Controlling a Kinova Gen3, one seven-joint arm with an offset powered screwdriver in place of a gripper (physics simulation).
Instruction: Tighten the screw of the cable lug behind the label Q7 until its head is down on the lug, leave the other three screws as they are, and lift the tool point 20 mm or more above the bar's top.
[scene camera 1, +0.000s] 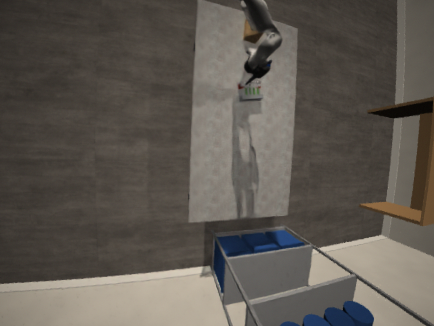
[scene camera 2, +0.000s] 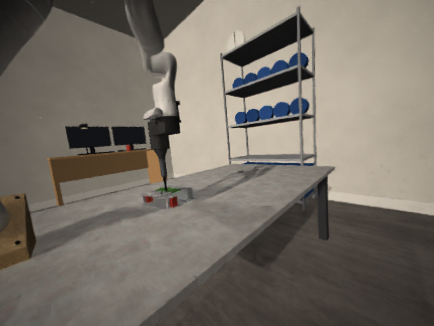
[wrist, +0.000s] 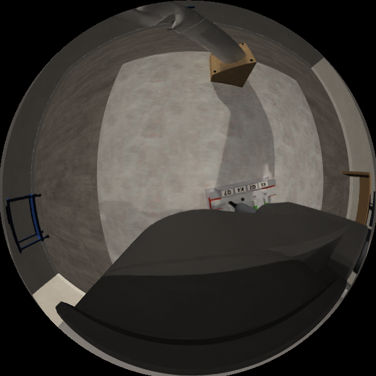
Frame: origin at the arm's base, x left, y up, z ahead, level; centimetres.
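Where they show: hand, tool point: (scene camera 1: 246, 84) (scene camera 2: 166, 192).
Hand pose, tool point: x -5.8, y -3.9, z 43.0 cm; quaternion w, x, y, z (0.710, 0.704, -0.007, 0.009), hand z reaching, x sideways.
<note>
After its pixels a point has its place.
The screwdriver tool (scene camera 1: 248, 83) @[z 43.4, x -6.0, y 0.5 cm] (scene camera 2: 165, 189) @[z 42.7, x -6.0, y -2.7 cm] (wrist: 231, 203) points down at the terminal bar (scene camera 1: 251, 98) @[z 52.4, x -0.7, y -5.0 cm] (scene camera 2: 160, 201) @[z 43.6, x 1.1, y -9.1 cm] (wrist: 209, 192), which has red marks and green cables (scene camera 1: 252, 91) (scene camera 2: 170, 190) @[z 47.0, x -2.1, y -4.8 cm]. In the wrist view its dark tip is on the Q7 side, beyond the label Q7 (wrist: 228, 192) and slightly toward the label K4 (wrist: 240, 190). The labels Q2 (wrist: 252, 187) and X8 (wrist: 263, 184) follow in the row. A dark round spot shows behind K4. The Q7 screw and its lug cannot be made out; whether the tip touches a screw cannot be told. The tool has no fingers.
The bar stands on the grey table (scene camera 1: 215, 150) @[z 91.7, x -26.2, y -9.4 cm] (scene camera 2: 225, 215) @[z 48.0, x -31.3, y -9.4 cm] (wrist: 150, 135). The wooden arm base (scene camera 2: 17, 227) @[z 5.5, x -2.8, y -2.3 cm] (wrist: 232, 72) stands behind it on the table. A shelf rack (scene camera 2: 299, 140) with blue items and a desk (scene camera 2: 75, 168) with monitors stand beyond the table.
</note>
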